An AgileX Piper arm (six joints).
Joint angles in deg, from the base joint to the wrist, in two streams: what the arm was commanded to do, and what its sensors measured. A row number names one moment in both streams.
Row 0, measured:
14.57 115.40 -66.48 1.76 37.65 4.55
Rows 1 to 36, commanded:
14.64 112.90 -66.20 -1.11 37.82 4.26
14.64 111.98 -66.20 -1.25 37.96 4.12
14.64 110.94 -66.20 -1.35 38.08 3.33
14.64 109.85 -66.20 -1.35 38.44 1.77
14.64 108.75 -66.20 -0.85 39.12 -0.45
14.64 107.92 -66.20 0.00 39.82 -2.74
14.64 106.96 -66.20 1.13 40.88 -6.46
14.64 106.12 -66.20 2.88 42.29 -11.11
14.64 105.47 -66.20 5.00 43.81 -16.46
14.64 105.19 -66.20 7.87 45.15 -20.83
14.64 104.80 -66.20 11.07 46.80 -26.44
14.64 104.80 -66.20 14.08 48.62 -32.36
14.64 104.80 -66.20 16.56 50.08 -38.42
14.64 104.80 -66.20 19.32 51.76 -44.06
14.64 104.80 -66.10 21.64 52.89 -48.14
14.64 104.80 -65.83 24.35 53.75 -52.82
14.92 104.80 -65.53 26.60 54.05 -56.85
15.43 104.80 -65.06 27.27 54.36 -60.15
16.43 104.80 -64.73 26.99 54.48 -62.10
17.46 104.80 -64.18 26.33 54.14 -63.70
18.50 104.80 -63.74 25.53 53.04 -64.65
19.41 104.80 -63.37 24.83 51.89 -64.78
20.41 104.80 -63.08 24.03 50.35 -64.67
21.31 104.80 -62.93 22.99 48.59 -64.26
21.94 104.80 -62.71 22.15 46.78 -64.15
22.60 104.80 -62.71 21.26 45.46 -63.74
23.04 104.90 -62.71 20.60 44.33 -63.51
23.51 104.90 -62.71 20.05 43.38 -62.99
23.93 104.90 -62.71 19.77 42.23 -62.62
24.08 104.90 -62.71 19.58 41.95 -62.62
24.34 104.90 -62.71 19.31 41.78 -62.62
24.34 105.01 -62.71 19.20 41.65 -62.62
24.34 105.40 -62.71 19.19 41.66 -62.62
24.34 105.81 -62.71 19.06 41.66 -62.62
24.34 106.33 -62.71 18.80 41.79 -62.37
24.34 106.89 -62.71 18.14 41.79 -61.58
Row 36, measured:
24.12 105.46 -62.93 19.69 42.32 -62.79
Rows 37 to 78, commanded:
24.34 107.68 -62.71 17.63 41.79 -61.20
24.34 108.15 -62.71 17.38 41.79 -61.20
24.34 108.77 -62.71 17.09 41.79 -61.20
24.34 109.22 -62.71 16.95 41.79 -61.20
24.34 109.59 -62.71 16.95 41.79 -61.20
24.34 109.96 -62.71 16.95 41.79 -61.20
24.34 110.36 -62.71 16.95 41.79 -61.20
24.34 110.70 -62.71 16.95 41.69 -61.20
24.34 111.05 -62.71 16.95 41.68 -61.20
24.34 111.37 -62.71 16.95 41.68 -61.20
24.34 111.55 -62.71 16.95 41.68 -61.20
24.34 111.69 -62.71 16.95 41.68 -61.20
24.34 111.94 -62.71 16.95 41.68 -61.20
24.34 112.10 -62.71 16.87 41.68 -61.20
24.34 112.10 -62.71 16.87 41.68 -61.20
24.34 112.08 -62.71 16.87 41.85 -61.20
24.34 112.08 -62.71 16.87 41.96 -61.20
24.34 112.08 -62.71 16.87 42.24 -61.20
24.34 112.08 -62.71 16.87 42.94 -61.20
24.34 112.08 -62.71 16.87 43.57 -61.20
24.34 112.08 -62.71 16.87 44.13 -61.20
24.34 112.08 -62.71 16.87 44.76 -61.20
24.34 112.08 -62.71 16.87 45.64 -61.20
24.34 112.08 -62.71 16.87 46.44 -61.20
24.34 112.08 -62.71 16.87 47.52 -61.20
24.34 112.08 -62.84 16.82 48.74 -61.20
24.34 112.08 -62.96 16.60 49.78 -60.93
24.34 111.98 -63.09 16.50 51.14 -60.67
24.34 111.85 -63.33 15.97 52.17 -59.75
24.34 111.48 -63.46 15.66 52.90 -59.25
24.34 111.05 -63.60 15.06 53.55 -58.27
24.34 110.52 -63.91 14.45 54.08 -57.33
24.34 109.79 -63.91 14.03 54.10 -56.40
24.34 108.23 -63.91 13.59 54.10 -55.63
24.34 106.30 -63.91 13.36 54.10 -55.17
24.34 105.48 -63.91 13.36 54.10 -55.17
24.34 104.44 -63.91 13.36 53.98 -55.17
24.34 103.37 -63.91 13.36 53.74 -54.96
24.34 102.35 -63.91 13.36 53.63 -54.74
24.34 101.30 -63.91 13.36 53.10 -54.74
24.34 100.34 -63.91 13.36 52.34 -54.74
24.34 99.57 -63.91 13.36 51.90 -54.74
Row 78, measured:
24.33 103.31 -63.37 13.62 53.45 -55.08
